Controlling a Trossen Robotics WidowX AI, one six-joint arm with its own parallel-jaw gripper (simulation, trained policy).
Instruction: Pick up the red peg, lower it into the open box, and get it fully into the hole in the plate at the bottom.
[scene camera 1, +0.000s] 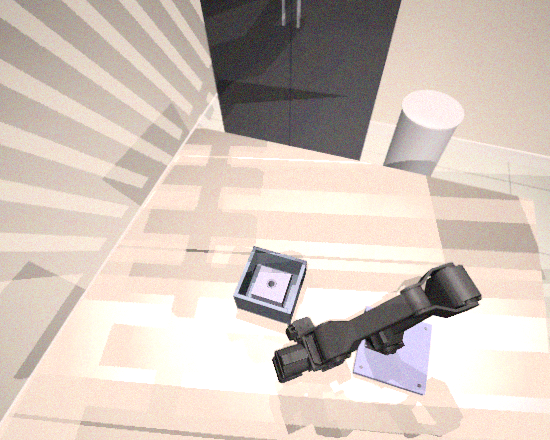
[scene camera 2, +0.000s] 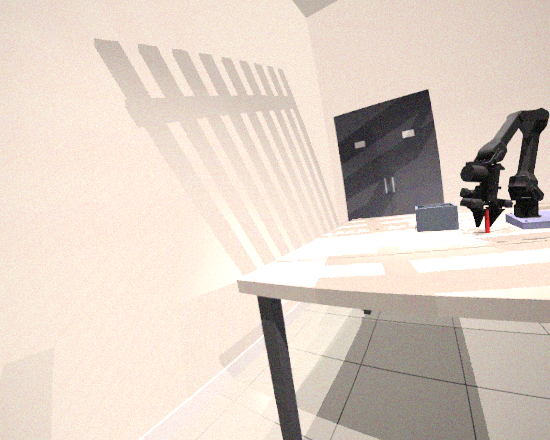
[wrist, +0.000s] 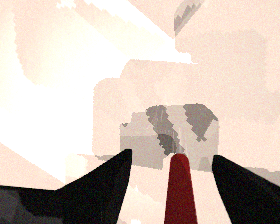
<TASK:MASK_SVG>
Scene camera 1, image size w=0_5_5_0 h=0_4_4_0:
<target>grey box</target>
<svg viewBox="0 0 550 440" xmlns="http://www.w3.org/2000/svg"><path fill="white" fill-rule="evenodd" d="M253 246L233 294L237 309L290 325L305 278L307 261ZM261 266L291 274L291 283L282 308L252 298L251 292Z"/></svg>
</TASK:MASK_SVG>
